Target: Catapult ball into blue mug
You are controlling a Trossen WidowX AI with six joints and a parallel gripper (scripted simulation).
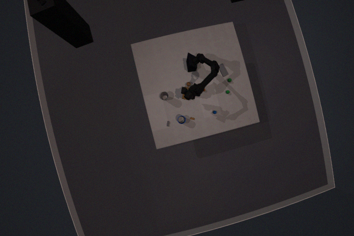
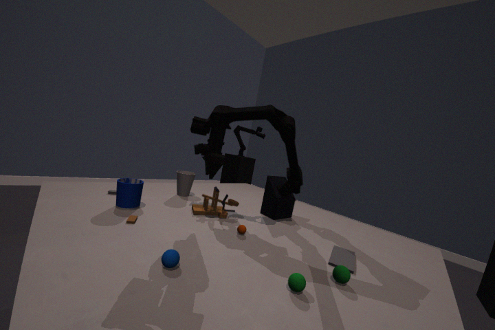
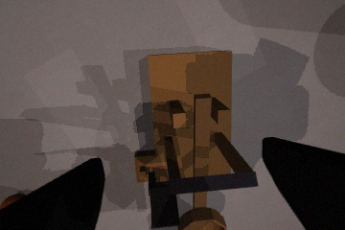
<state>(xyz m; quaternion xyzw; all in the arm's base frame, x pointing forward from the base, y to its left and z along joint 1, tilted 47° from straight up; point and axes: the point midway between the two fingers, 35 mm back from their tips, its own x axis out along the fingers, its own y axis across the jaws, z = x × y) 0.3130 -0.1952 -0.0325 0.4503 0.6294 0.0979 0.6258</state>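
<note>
The orange ball lies 20 cm to the left of my gripper tip, 14 cm below it and 2 cm behind it. Also, from my gripper tip: catapult frame: 7 cm below, 5 cm behind; grey cup: 26 cm to the right, 13 cm below, 7 cm behind; wooden catapult: 10 cm below, 7 cm behind, 3 cm to the left.
</note>
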